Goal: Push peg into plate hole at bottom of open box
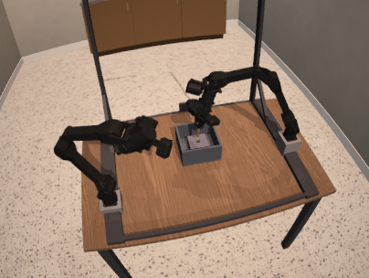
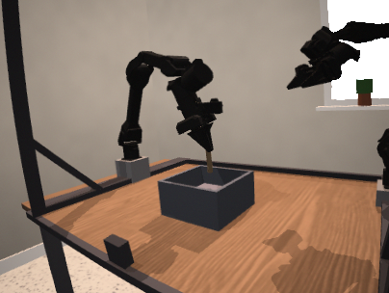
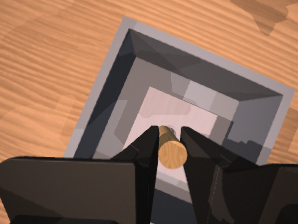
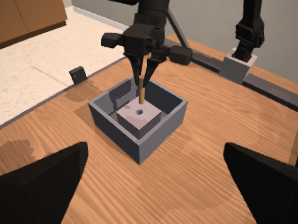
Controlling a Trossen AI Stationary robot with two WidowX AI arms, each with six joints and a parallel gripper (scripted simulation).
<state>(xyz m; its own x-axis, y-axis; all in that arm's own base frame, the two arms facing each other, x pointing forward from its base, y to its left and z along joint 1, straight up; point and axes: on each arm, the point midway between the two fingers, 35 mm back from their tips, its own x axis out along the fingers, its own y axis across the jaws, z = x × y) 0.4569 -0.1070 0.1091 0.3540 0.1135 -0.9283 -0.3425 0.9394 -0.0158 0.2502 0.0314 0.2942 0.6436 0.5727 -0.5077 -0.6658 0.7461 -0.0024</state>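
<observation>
Now: the wooden peg 5 cm below my left hand and 1 cm to the right of it. Round my left hand: box 17 cm below, 1 cm behind.
</observation>
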